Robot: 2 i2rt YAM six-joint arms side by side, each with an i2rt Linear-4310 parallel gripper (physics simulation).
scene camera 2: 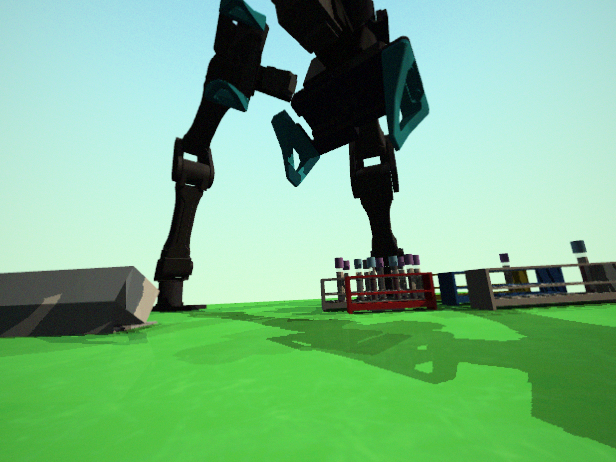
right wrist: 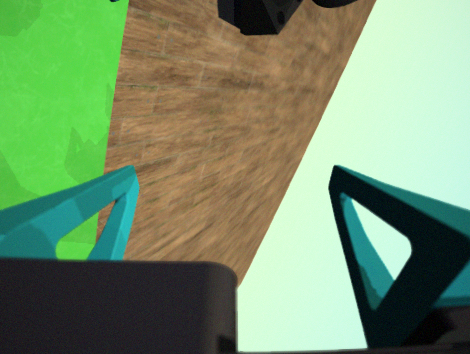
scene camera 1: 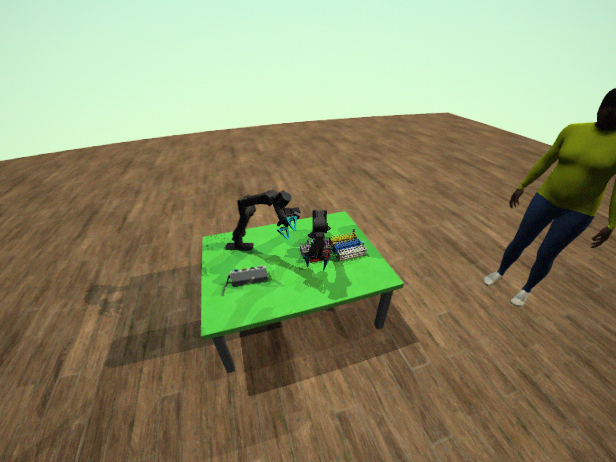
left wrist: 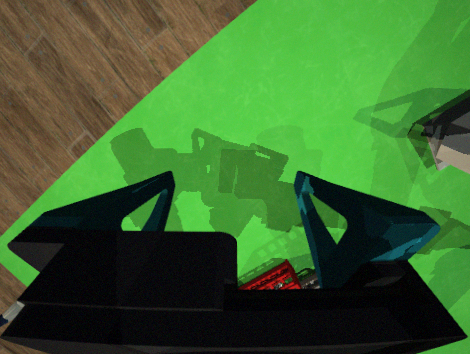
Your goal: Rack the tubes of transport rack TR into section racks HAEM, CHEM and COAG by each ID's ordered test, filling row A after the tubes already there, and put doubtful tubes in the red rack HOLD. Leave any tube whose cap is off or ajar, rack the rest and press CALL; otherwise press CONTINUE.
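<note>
A light rack full of upright tubes with purple and light-blue caps, apparently TR, stands behind the red rack HOLD. Yellow, blue and white section racks stand to the right; their labels are unreadable. A purple-capped tube and a blue-capped tube stick up there. Tube IDs and cap seating are too small to tell. My left gripper is open and empty above the red rack's area. My right gripper is open and empty, raised above the table.
A grey box with a sloped face lies at the left of the green table; its buttons are not readable. My left arm partly hides the racks in scene camera 1. A person stands off the table at the right.
</note>
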